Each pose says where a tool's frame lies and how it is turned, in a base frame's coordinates. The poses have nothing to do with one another.
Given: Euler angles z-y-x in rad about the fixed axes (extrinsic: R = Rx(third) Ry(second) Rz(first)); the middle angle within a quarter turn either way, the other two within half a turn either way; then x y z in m.
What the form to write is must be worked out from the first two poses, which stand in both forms.
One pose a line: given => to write
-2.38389, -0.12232, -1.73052, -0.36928, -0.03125, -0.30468 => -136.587, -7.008, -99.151, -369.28, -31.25, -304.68
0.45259, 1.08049, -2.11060, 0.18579, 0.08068, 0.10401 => 25.931, 61.908, -120.928, 185.79, 80.68, 104.01
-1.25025, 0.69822, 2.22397, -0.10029, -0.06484, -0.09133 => -71.634, 40.005, 127.424, -100.29, -64.84, -91.33
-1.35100, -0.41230, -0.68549, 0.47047, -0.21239, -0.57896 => -77.407, -23.623, -39.276, 470.47, -212.39, -578.96
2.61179, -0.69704, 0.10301, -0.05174, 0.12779, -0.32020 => 149.645, -39.937, 5.902, -51.74, 127.79, -320.20
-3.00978, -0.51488, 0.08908, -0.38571, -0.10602, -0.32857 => -172.448, -29.500, 5.104, -385.71, -106.02, -328.57
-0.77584, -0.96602, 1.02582, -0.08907, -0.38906, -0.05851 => -44.452, -55.349, 58.775, -89.07, -389.06, -58.51
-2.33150, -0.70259, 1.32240, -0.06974, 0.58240, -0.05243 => -133.585, -40.255, 75.768, -69.74, 582.40, -52.43
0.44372, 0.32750, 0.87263, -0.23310, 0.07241, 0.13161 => 25.423, 18.764, 49.998, -233.10, 72.41, 131.61
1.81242, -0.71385, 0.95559, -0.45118, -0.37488, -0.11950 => 103.844, -40.901, 54.751, -451.18, -374.88, -119.50
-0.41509, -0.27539, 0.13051, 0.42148, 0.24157, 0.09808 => -23.783, -15.779, 7.478, 421.48, 241.57, 98.08
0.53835, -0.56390, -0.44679, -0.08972, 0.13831, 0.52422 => 30.845, -32.309, -25.599, -89.72, 138.31, 524.22
